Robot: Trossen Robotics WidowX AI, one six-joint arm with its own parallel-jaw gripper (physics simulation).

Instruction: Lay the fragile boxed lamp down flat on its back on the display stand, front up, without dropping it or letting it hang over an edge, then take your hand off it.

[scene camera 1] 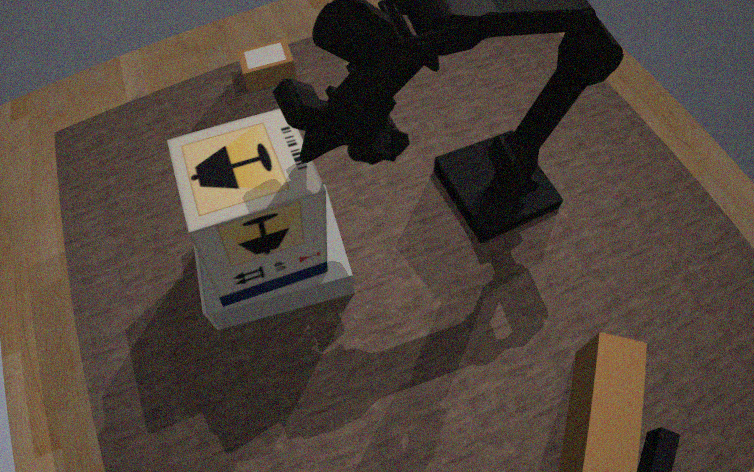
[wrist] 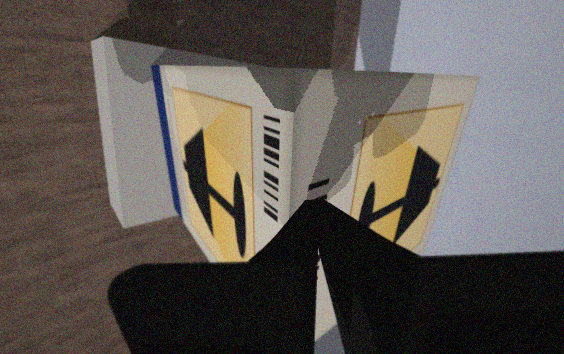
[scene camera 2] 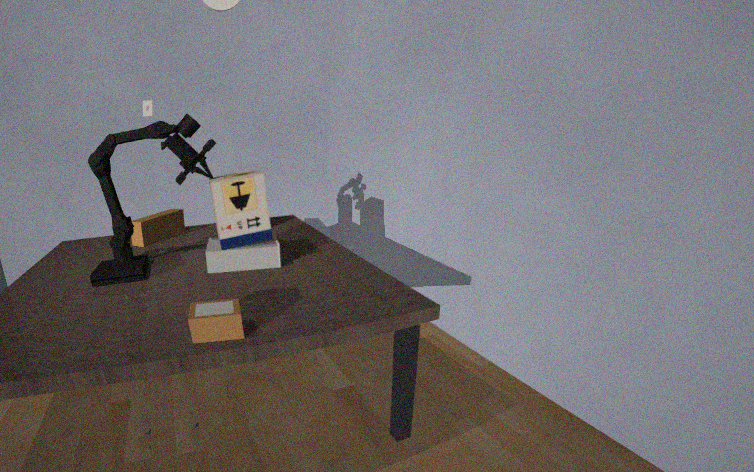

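Seen in the pictures: gripper, between the fingertips: [scene camera 1: 302,160] [wrist: 314,209] [scene camera 2: 212,178]; arm's base, origin of its link: [scene camera 1: 505,193] [scene camera 2: 123,261].
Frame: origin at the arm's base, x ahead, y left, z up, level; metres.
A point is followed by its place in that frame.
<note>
The white lamp box [scene camera 1: 317,222] @(y 0.064, x 0.365, z 0.192 m) [scene camera 2: 218,214] @(y -0.100, x 0.379, z 0.154 m) [wrist: 285,150] @(y 0.033, x 0.348, z 0.254 m), with yellow lamp pictures and a blue band at its foot, stands on end on the low white display stand [scene camera 1: 340,250] @(y 0.033, x 0.336, z 0.037 m) [scene camera 2: 243,260] @(y -0.113, x 0.450, z -0.002 m) [wrist: 135,125] @(y 0.005, x 0.347, z 0.036 m). In scene camera 2 it is tilted a little, its top leaning toward the arm and its far bottom edge slightly raised. My gripper [scene camera 1: 303,160] @(y 0.007, x 0.362, z 0.261 m) [scene camera 2: 211,177] @(y 0.007, x 0.362, z 0.261 m) [wrist: 314,209] @(y 0.007, x 0.362, z 0.261 m) is shut and empty. Its fingertips are at the box's upper edge on the arm side and appear to touch it. The exact contact is hidden in the wrist view.
A small wooden block with a white top [scene camera 1: 267,77] @(y -0.482, x 0.364, z -0.006 m) [scene camera 2: 217,328] @(y -0.571, x 0.359, z -0.005 m) sits on the table near one edge. A long wooden block [scene camera 1: 617,400] @(y 0.426, x 0.033, z 0.073 m) [scene camera 2: 161,227] @(y 0.427, x 0.081, z 0.021 m) stands on the opposite side, beside a dark block [scene camera 1: 659,450] @(y 0.524, x -0.026, z 0.013 m). The arm's black base [scene camera 1: 500,183] @(y 0.010, x 0.029, z 0.059 m) [scene camera 2: 119,272] @(y -0.128, x 0.017, z 0.001 m) is beside the stand.
</note>
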